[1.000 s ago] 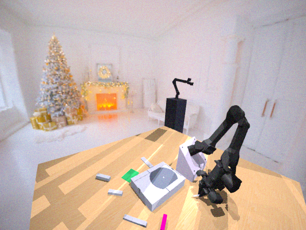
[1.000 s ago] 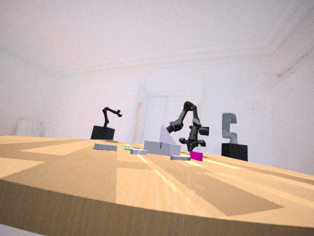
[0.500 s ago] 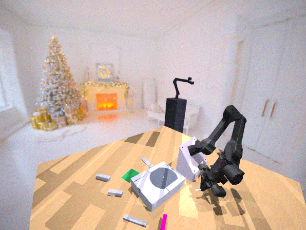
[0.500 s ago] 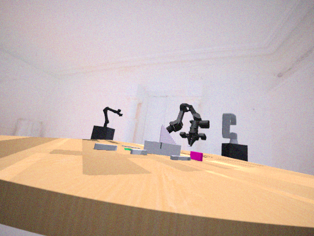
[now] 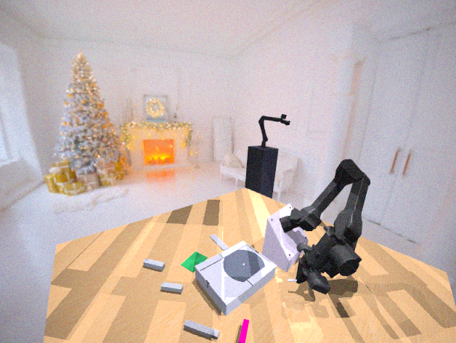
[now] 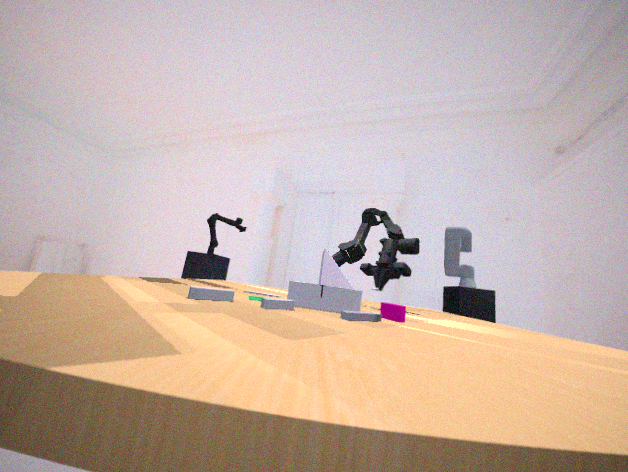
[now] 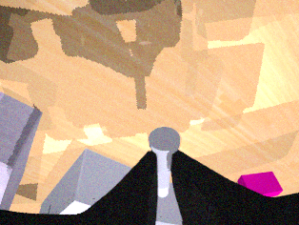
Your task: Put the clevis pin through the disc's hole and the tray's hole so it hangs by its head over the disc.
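My gripper tip is now 180 mm to the left of the grey aluminium disc, 90 mm short of it and 10 mm above it. Also, from my gripper tip: magenta block (230 mm ahead, 50 mm below); steel tray (180 mm to the right, 120 mm ahead, 20 mm below); steel clevis pin (10 mm to the right).
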